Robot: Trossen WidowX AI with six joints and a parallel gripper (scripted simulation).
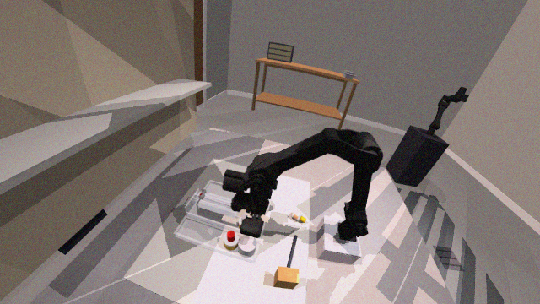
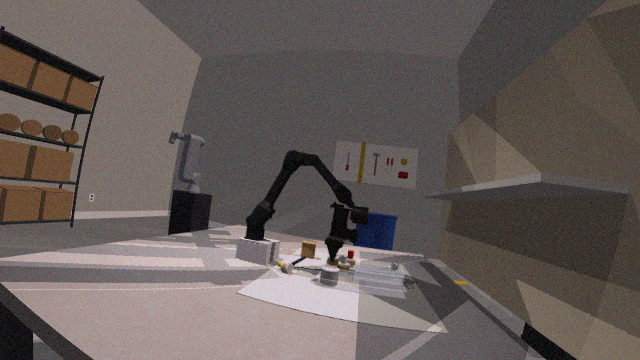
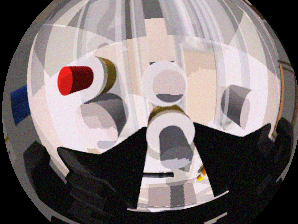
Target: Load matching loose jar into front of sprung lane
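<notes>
Right now my gripper tip is 150 mm short of the clear pusher lane fixture, 30 mm to the left of it and 30 mm above it.
</notes>
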